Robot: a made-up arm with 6 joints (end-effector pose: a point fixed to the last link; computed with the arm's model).
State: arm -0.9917 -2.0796 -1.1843 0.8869 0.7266 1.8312
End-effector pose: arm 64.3 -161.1 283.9 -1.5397 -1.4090 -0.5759
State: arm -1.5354 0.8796 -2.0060 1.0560 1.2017 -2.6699
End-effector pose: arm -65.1 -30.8 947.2 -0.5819 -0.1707 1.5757
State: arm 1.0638 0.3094 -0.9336 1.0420 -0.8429 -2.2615
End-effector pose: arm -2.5 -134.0 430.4 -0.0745 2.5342 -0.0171
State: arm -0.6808 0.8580 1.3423 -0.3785 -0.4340 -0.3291
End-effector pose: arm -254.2 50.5 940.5 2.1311 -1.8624 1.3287
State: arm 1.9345 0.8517 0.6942 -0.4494 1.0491 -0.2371
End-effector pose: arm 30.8 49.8 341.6 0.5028 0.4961 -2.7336
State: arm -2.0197 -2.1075 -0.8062 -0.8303 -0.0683 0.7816
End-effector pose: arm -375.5 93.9 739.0 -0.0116 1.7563 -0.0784
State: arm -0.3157 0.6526 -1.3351 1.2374 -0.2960 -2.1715
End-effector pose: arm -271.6 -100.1 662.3 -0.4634 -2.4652 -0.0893
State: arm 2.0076 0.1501 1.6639 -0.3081 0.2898 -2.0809
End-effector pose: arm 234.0 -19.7 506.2 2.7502 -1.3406 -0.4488
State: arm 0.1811 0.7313 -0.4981 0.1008 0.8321 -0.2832
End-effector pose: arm -335.6 -2.9 754.8 -1.0726 2.0163 -1.1324
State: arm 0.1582 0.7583 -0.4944 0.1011 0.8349 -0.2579
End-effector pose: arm -331.8 -3.5 771.9 -1.1362 2.0439 -1.0938
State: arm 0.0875 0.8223 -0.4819 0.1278 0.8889 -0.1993
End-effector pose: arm -320.7 -11.5 812.4 -1.3394 2.0598 -1.0005
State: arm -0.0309 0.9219 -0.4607 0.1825 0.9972 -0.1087
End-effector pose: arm -292.3 -28.7 872.8 -1.6699 2.0404 -0.8071
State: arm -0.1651 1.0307 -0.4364 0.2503 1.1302 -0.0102
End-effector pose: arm -244.9 -51.5 931.3 -2.0091 1.9672 -0.5215
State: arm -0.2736 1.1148 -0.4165 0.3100 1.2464 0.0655
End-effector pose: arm -197.2 -72.1 967.7 -2.2403 1.8640 -0.2501
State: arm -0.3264 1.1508 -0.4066 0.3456 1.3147 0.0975
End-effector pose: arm -173.8 -84.1 979.9 -2.3360 1.7854 -0.1199
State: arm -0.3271 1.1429 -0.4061 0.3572 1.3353 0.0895
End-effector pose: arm -178.1 -87.2 976.8 -2.3384 1.7530 -0.1436
